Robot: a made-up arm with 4 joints. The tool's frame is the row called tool. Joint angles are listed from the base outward. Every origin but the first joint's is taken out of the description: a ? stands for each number. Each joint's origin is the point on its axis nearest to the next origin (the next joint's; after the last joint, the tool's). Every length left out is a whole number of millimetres.
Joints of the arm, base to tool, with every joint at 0 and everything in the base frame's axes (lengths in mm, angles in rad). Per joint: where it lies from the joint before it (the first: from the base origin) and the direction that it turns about. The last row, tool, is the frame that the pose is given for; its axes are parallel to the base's.
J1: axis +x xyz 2 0 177
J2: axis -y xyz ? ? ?
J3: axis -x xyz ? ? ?
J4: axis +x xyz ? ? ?
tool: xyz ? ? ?
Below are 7 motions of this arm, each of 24 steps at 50 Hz.
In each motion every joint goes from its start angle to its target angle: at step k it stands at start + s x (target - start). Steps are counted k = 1, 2, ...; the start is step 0. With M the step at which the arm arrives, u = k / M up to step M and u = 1 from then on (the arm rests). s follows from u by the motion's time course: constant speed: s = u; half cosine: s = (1 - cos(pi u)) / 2; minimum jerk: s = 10 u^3 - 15 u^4 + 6 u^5.
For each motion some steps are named. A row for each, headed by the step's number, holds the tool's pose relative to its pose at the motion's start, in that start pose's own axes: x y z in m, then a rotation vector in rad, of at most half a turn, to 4 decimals.
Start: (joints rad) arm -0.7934 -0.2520 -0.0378 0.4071
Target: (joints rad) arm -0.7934 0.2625 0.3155 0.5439
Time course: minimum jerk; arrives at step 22
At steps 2, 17, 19, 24:
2: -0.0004 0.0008 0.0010 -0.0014 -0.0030 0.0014
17: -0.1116 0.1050 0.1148 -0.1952 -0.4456 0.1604
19: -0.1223 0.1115 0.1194 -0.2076 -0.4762 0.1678
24: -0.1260 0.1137 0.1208 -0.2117 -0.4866 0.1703

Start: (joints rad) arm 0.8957 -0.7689 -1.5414 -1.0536
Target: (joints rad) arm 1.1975 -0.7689 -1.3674 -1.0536
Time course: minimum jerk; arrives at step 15
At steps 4, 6, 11, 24:
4: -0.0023 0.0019 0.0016 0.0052 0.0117 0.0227
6: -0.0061 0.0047 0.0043 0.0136 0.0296 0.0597
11: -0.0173 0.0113 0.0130 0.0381 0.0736 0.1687
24: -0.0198 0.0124 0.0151 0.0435 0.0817 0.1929

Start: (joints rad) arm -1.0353 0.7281 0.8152 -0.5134
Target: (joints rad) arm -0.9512 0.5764 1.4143 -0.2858
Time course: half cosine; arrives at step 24
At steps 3, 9, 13, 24:
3: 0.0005 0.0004 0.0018 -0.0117 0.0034 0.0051
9: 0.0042 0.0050 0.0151 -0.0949 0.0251 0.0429
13: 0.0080 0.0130 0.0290 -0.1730 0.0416 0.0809
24: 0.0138 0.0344 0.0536 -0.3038 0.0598 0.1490

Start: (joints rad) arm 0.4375 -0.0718 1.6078 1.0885
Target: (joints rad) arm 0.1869 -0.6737 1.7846 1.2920
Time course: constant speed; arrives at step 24
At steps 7, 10, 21, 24:
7: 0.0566 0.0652 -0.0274 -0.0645 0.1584 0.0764
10: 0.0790 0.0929 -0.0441 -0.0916 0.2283 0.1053
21: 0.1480 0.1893 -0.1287 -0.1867 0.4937 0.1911
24: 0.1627 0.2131 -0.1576 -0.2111 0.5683 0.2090

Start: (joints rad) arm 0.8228 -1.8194 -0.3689 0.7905
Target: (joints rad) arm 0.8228 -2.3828 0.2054 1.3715
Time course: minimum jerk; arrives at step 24
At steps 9, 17, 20, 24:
9: -0.0032 -0.0051 0.0186 0.0018 0.0619 -0.1422
17: 0.0106 -0.0064 0.0412 0.0056 0.1898 -0.4383
20: 0.0167 -0.0068 0.0424 0.0063 0.2157 -0.4988
24: 0.0187 -0.0069 0.0424 0.0065 0.2236 -0.5171

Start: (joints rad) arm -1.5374 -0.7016 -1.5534 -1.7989
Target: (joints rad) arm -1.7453 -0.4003 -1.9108 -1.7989
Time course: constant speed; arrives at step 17
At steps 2, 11, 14, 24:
2: 0.0077 -0.0026 0.0098 0.0231 -0.0311 -0.0230
11: 0.0319 -0.0138 0.0546 0.1195 -0.1831 -0.1011
14: 0.0362 -0.0170 0.0693 0.1488 -0.2371 -0.1176
24: 0.0387 -0.0196 0.0838 0.1766 -0.2922 -0.1290

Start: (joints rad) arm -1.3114 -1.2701 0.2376 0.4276
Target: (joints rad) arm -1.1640 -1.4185 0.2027 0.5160
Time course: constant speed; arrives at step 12
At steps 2, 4, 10, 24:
2: 0.0074 -0.0072 -0.0053 0.0275 0.0289 0.0182
4: 0.0150 -0.0140 -0.0111 0.0545 0.0583 0.0359
10: 0.0380 -0.0328 -0.0303 0.1316 0.1486 0.0865
24: 0.0457 -0.0384 -0.0374 0.1560 0.1794 0.1025

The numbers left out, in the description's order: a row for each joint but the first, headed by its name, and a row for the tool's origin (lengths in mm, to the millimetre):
J2: 0 84 170
J3: 200 0 -84
J4: 0 -240 -52
tool: 0 88 249

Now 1 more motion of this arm.
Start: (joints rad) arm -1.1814 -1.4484 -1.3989 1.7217
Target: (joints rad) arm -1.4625 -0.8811 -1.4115 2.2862
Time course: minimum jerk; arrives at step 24
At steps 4, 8, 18, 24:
4: 0.0117 -0.0040 -0.0024 0.0192 0.0200 0.0101
8: 0.0698 -0.0211 -0.0187 0.1103 0.1213 0.0533
18: 0.2856 -0.0449 -0.1565 0.4101 0.5512 0.1119
24: 0.3126 -0.0438 -0.1862 0.4458 0.6176 0.1043

